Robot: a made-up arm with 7 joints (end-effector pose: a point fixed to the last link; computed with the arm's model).
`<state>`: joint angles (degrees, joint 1 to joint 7).
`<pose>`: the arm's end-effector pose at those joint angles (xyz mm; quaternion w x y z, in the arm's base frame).
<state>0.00 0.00 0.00 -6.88 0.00 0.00 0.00</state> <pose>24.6 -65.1 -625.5 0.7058 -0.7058 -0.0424 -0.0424</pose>
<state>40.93 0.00 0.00 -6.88 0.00 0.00 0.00</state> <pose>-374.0 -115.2 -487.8 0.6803 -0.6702 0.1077 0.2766</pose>
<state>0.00 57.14 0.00 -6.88 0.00 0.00 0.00</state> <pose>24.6 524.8 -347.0 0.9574 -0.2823 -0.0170 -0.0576</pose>
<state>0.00 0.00 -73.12 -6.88 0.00 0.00 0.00</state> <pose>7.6 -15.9 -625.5 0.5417 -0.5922 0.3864 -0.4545</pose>
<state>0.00 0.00 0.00 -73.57 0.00 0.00 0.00</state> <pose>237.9 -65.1 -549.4 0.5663 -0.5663 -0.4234 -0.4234</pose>
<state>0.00 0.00 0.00 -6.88 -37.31 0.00 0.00</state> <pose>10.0 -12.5 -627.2 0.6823 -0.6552 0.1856 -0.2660</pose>
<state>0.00 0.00 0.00 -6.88 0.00 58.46 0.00</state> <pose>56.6 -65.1 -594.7 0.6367 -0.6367 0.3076 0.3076</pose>
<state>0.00 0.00 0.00 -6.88 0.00 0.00 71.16</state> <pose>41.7 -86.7 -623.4 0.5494 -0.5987 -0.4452 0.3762</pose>
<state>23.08 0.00 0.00 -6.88 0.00 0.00 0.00</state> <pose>-213.7 -81.3 -580.9 0.7024 -0.6966 0.0428 0.1394</pose>
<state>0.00 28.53 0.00 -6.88 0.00 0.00 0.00</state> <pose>24.6 264.9 -561.5 0.8580 -0.5101 -0.0307 -0.0516</pose>
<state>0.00 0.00 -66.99 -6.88 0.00 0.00 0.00</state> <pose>6.4 -20.4 -625.5 0.5652 -0.6120 0.3541 -0.4249</pose>
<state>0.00 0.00 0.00 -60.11 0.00 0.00 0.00</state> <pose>204.5 -65.1 -584.3 0.6120 -0.6120 -0.3541 -0.3541</pose>
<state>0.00 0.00 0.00 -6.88 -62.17 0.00 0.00</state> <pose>19.7 22.9 -626.1 0.6264 -0.5826 0.3281 -0.4008</pose>
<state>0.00 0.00 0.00 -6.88 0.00 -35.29 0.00</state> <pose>25.0 -65.1 -653.0 0.6598 -0.6598 -0.2544 -0.2544</pose>
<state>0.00 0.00 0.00 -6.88 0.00 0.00 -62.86</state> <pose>36.4 -43.4 -624.0 0.6244 -0.5801 0.3319 -0.4043</pose>
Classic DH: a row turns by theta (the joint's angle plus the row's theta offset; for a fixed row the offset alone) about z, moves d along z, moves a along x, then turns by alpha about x. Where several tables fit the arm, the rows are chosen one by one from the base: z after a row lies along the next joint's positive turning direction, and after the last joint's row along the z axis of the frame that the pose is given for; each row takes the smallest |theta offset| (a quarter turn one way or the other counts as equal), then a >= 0, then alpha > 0; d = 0 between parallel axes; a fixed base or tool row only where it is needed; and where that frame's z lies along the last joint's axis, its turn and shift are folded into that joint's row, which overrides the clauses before.
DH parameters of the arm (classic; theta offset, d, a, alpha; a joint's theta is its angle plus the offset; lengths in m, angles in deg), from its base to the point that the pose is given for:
base (fixed): 0 0.0445 0.0216 -70
joint 1: -90 -0.0205 0.0191 -90
joint 2: 70 0.0277 0.0032 90
joint 3: 90 -0.4808 0.0242 -90
joint 4: 0 0.012 -0.002 90
joint 5: 0 -0.2111 -0.0289 -90
joint 6: 0 -0.0469 -0.0179 90
joint 7: 0 0.0183 -0.0237 -90
tool (fixed): 0 -0.0012 0 0

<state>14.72 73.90 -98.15 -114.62 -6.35 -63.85 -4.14</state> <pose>-131.7 318.5 -302.9 0.0919 0.7784 0.1024 0.6125</pose>
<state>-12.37 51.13 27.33 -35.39 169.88 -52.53 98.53</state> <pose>278.6 533.4 -171.1 0.8184 -0.3371 0.4535 -0.1044</pose>
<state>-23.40 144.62 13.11 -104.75 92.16 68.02 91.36</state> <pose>115.1 134.4 434.5 0.5145 -0.4832 -0.6965 -0.1296</pose>
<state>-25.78 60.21 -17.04 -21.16 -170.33 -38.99 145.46</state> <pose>368.2 519.1 -128.6 0.9335 -0.2720 0.2186 -0.0822</pose>
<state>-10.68 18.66 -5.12 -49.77 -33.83 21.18 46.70</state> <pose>274.2 149.4 -545.1 0.7697 -0.5059 -0.3068 -0.2396</pose>
